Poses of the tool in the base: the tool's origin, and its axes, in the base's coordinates. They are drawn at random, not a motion.
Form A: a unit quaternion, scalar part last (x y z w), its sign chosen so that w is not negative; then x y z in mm.
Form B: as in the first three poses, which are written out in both.
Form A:
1: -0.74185, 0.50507, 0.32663, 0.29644, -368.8, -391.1, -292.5
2: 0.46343, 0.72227, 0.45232, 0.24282, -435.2, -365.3, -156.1
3: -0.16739, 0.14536, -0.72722, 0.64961, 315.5, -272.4, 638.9
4: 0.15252, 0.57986, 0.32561, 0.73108, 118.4, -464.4, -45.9
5: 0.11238, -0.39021, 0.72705, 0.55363, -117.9, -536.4, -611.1
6: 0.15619, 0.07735, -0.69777, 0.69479, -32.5, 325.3, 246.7
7: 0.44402, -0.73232, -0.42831, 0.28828, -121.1, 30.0, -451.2
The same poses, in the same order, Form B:
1: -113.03, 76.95, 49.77, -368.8, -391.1, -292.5
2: 72.56, 113.09, 70.82, -435.2, -365.3, -156.1
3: -21.79, 18.92, -94.67, 315.5, -272.4, 638.9
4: 19.23, 73.13, 41.06, 118.4, -464.4, -45.9
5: 15.22, -52.84, 98.45, -117.9, -536.4, -611.1
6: 19.97, 9.89, -89.24, -32.5, 325.3, 246.7
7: 67.93, -112.03, -65.52, -121.1, 30.0, -451.2
